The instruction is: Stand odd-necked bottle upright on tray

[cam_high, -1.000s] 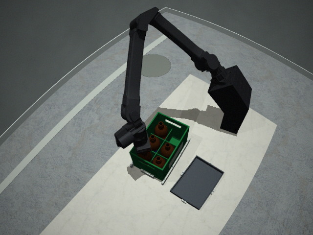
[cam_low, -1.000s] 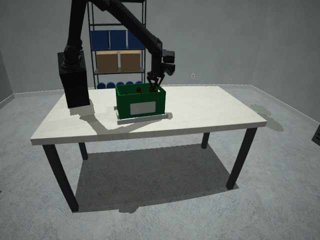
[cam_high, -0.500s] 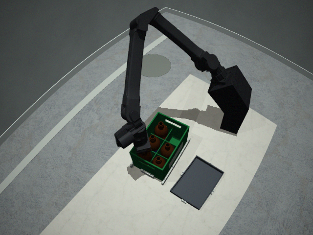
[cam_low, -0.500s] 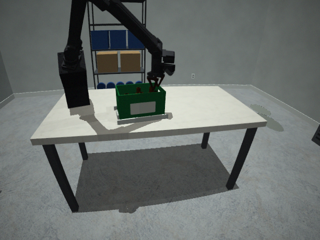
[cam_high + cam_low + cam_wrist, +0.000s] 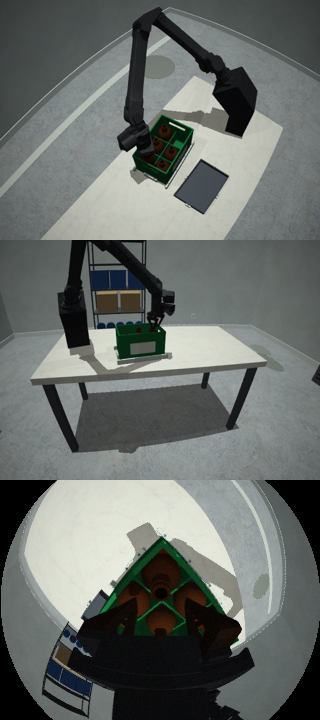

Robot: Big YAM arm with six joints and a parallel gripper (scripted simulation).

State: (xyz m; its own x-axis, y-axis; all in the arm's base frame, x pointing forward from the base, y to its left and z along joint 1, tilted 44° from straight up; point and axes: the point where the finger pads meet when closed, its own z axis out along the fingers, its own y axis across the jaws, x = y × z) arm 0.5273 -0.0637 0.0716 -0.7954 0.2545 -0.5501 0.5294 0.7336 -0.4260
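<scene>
My gripper is now 110 mm above the crate, 90 mm past it and 20 mm to the right of it. The rest, counted from my hand: tray (290 mm to the left, 180 mm below, 90 mm behind).
</scene>
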